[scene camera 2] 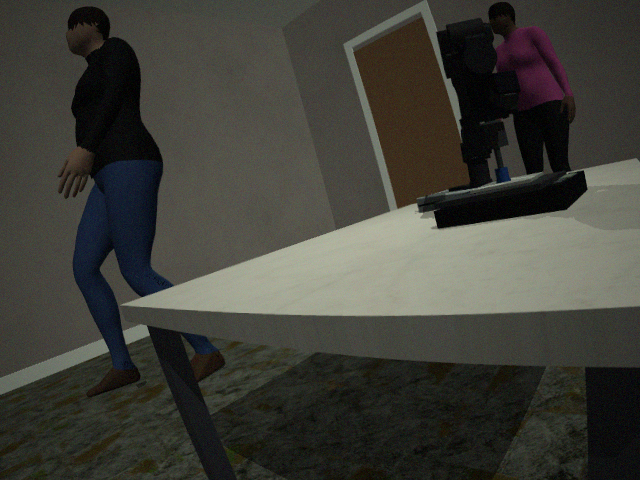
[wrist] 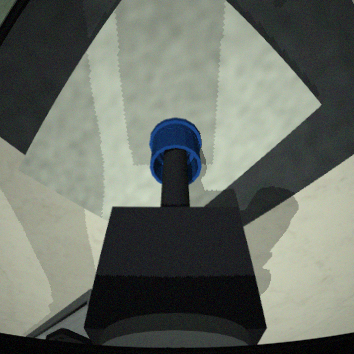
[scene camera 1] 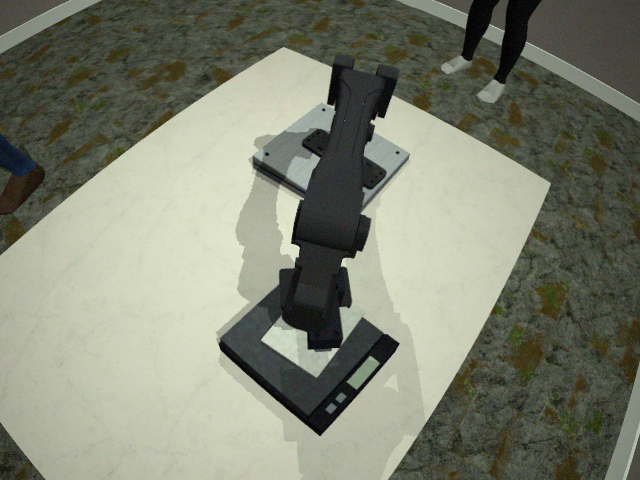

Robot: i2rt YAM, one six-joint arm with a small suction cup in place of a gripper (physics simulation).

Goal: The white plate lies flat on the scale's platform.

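Frame: origin at the arm's base, x right, y back, z down, level; metres.
Where they show: end effector, tool point: (wrist: 174,132).
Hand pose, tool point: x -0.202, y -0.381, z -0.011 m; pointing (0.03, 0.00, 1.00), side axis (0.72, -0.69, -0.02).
Things, the pixels of their centre, and the offset from my tool point. Level surfaces: height alone.
- white plate, body centre: (wrist: 157,133) (scene camera 1: 314,326) (scene camera 2: 509,182) dx -0.010, dy +0.005, dz -0.007 m
- black scale, body centre: (wrist: 173,71) (scene camera 1: 309,348) (scene camera 2: 514,196) dx -0.022, dy -0.023, dz +0.019 m
- scale's display, body centre: (scene camera 1: 363,372) dx -0.125, dy -0.007, dz +0.002 m
- white table, its level: dz +0.041 m
The white plate (scene camera 1: 288,344) (wrist: 246,98) is a square sheet lying flat on the platform of the black scale (scene camera 1: 270,371) (scene camera 2: 494,207) (wrist: 42,70) near the table's front edge. In scene camera 2 the plate (scene camera 2: 532,178) shows as a thin pale strip on top of the scale. My blue suction cup (wrist: 175,154) (scene camera 2: 502,174) points straight down and rests on the plate near its middle, holding to it. In scene camera 1 the arm hides the cup. The scale's display (scene camera 1: 363,371) and buttons face the front right.
The arm stands on a grey mounting plate (scene camera 1: 285,157) behind the scale on the white table (scene camera 1: 166,238) (scene camera 2: 366,267). One person (scene camera 2: 118,143) walks at the left, another in pink (scene camera 2: 532,62) stands behind the arm by a brown door (scene camera 2: 409,110).
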